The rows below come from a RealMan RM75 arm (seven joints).
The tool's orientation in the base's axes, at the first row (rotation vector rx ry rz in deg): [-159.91, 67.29, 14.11]
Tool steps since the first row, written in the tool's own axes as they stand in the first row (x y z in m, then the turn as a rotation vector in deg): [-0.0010, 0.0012, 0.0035, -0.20, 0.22, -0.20]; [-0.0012, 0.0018, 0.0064, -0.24, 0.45, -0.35]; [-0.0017, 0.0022, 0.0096, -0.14, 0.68, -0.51]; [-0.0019, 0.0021, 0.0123, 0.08, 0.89, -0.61]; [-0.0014, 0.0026, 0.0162, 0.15, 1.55, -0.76]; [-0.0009, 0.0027, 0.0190, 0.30, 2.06, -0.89]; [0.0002, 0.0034, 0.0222, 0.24, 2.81, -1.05]
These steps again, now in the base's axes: [-0.0019, 0.0004, -0.0033, -0.27, -0.04, 0.23]; [-0.0028, 0.0006, -0.0061, -0.45, -0.20, 0.37]; [-0.0038, 0.0012, -0.0092, -0.53, -0.46, 0.50]; [-0.0041, 0.0018, -0.0118, -0.52, -0.77, 0.55]; [-0.0046, 0.0017, -0.0157, -0.93, -1.30, 0.67]; [-0.0046, 0.0017, -0.0186, -1.17, -1.79, 0.75]; [-0.0047, 0.0010, -0.0219, -1.73, -2.29, 0.89]
